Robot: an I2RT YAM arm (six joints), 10 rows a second.
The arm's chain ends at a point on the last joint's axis. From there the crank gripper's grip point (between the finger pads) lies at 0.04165 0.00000 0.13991 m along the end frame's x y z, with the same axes.
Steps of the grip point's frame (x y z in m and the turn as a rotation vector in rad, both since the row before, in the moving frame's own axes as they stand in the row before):
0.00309, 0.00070, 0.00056, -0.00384, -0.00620, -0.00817
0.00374, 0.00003, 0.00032, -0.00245, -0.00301, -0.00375
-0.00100, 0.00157, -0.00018, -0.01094, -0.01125, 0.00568
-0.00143, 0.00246, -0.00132, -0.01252, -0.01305, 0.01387
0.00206, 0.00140, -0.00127, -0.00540, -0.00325, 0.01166
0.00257, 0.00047, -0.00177, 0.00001, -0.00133, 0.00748
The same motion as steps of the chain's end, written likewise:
0.00396, 0.00050, 0.00030, -0.00384, -0.00620, -0.00817
0.00416, -0.00016, 0.00020, -0.00245, -0.00301, -0.00375
0.00058, -0.00020, -0.00063, -0.01094, -0.01125, 0.00568
0.00042, 0.00014, -0.00184, -0.01252, -0.01305, 0.01387
0.00252, 0.00016, -0.00140, -0.00540, -0.00325, 0.01166
0.00276, 0.00016, -0.00183, 0.00001, -0.00133, 0.00748

